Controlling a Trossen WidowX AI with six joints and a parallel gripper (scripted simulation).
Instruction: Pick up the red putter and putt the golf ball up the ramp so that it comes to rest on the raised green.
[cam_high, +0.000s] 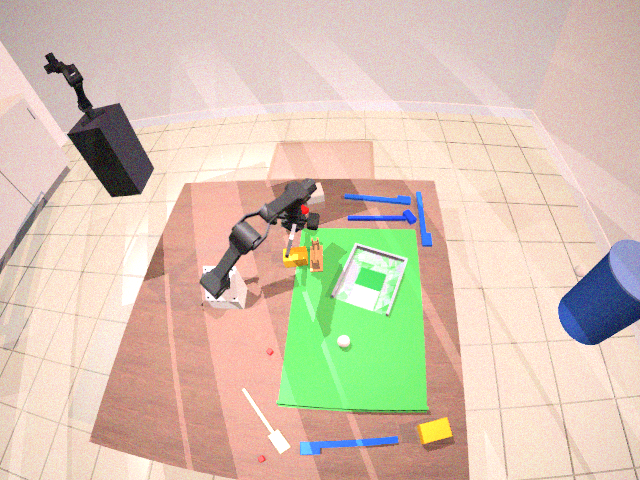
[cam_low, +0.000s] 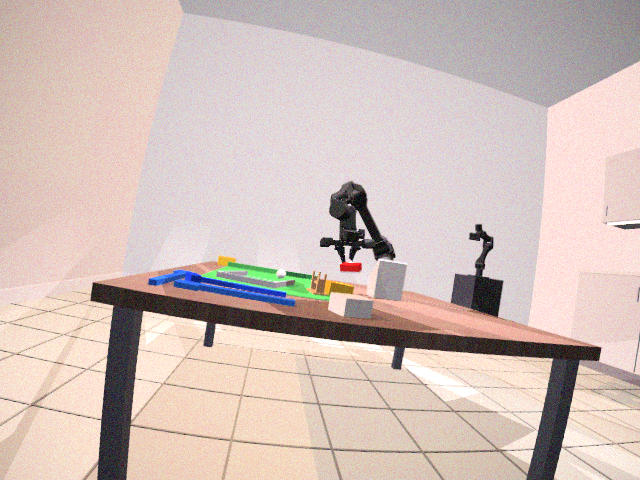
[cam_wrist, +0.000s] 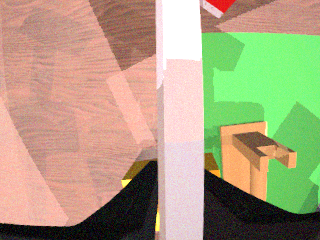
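The white golf ball lies 19 cm ahead of my gripper tip, 41 cm to the right of it and 8 cm below it. From my gripper tip the other things lie so: green mat 23 cm ahead, 28 cm to the right, 11 cm below; then white block 6 cm ahead, 28 cm to the left, 8 cm below.
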